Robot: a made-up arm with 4 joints.
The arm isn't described. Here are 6 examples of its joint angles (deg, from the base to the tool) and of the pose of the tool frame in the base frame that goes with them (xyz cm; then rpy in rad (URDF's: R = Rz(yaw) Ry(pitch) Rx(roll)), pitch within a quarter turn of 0, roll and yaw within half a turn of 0).
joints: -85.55 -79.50 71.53 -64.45
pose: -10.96 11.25 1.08 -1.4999 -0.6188 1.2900
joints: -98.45 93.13 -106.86 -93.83
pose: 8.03 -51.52 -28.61 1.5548 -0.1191 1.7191
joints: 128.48 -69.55 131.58 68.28
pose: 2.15 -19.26 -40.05 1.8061 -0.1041 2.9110
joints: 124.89 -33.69 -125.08 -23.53
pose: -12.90 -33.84 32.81 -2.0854 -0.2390 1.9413
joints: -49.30 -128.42 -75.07 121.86
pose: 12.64 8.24 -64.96 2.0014 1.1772 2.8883
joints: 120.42 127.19 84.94 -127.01
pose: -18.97 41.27 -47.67 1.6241 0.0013 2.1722
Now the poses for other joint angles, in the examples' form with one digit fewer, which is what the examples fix.
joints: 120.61 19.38 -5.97 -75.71
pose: -14.5 36.7 28.2 0.307 0.178 -2.811
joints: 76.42 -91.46 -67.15 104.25
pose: -19.8 -30.7 -51.7 1.581 0.272 -1.406
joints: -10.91 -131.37 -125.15 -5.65
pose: -21.9 36.3 -58.7 0.884 -0.927 3.046
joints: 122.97 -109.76 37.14 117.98
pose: 12.1 -17.3 -62.8 1.854 0.264 1.329
